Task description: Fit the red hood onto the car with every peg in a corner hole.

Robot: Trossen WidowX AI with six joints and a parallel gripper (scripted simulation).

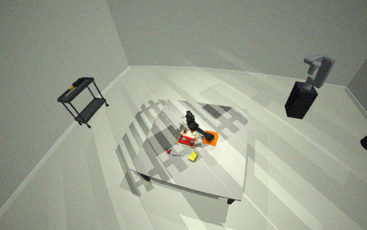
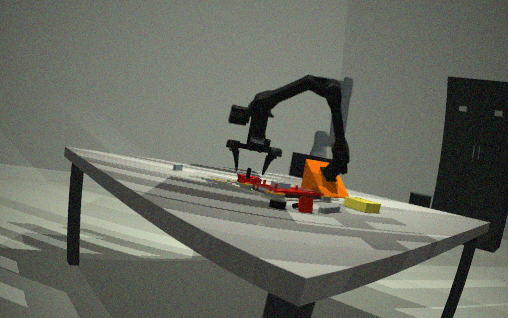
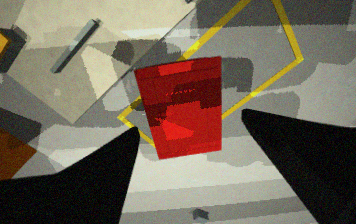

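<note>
Right now my gripper tip is 2 cm above the red hood. The rest, counted from my gripper tip: black wheel 23 cm ahead, 38 cm to the left, 3 cm below; yellow block 12 cm behind, 41 cm to the left, 2 cm below.
</note>
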